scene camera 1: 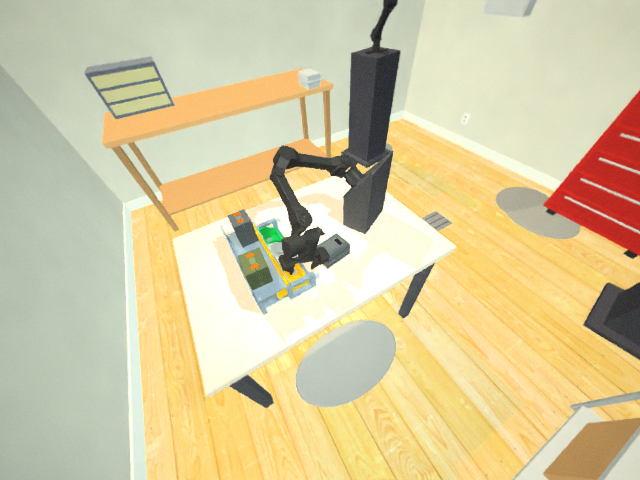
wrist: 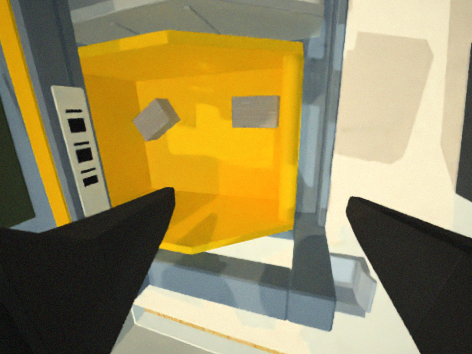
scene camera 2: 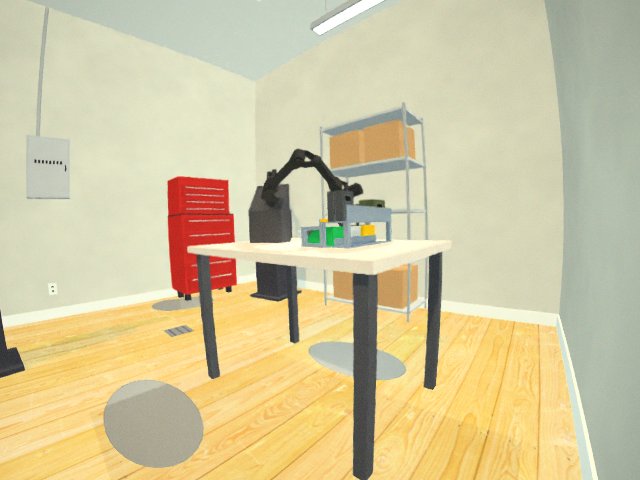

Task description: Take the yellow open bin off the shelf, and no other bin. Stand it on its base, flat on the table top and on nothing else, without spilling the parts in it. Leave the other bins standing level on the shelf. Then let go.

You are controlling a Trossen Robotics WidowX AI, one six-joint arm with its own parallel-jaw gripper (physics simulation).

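Where they show: gripper, fingertip midpoint: [scene camera 1: 300, 271] [wrist: 261, 200]; arm's base, link origin: [scene camera 1: 358, 181] [scene camera 2: 272, 201].
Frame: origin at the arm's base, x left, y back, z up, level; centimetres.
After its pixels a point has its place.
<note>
The yellow open bin [scene camera 1: 295, 274] [scene camera 2: 367, 229] @(x 5.0, y -52.9, z -16.2 cm) [wrist: 215, 150] @(x 8.6, y -46.3, z -21.6 cm) stands in the lower level of the grey-blue shelf [scene camera 1: 268, 298] @(x 8.7, y -57.0, z -21.8 cm) [scene camera 2: 368, 212] @(x -8.9, y -58.9, z -8.9 cm) [wrist: 220, 283] @(x 14.3, y -44.0, z -14.0 cm), at one end. Two grey blocks lie in it, one tilted [wrist: 156, 120] @(x 5.5, y -50.0, z -20.1 cm) and one flat [wrist: 255, 111] @(x 6.2, y -42.3, z -20.1 cm). My gripper [scene camera 1: 303, 268] @(x 10.7, y -41.8, z -16.1 cm) [wrist: 261, 200] @(x 10.7, y -41.8, z -16.1 cm) is open and empty above the bin. In the wrist view the left fingertip is over the bin's inside and the right one is out past its right wall and the shelf's edge. A pale grey bin [scene camera 1: 276, 249] @(x -7.9, y -41.9, z -19.1 cm) [wrist: 200, 19] @(x 1.8, y -43.5, z -16.6 cm) is beside it, then a green bin [scene camera 1: 270, 235] @(x -18.7, y -38.8, z -20.9 cm) [scene camera 2: 333, 235] @(x -20.2, y -48.3, z -17.8 cm).
A dark grey box [scene camera 1: 242, 227] @(x -12.1, y -50.9, z -1.9 cm) [scene camera 2: 337, 205] @(x -20.6, y -50.6, z -6.1 cm) and an olive box [scene camera 1: 255, 268] @(x 7.6, y -56.6, z -2.7 cm) [scene camera 2: 372, 203] @(x -1.5, y -58.1, z -4.7 cm) stand on the shelf's upper level. Another dark grey box [scene camera 1: 336, 249] @(x 11.9, y -23.9, z -16.0 cm) stands on the white table [scene camera 1: 227, 351] @(x 16.1, y -78.3, z -22.5 cm), near the gripper. A label strip [wrist: 80, 150] @(x 6.7, y -47.5, z -12.0 cm) is left of the yellow bin.
</note>
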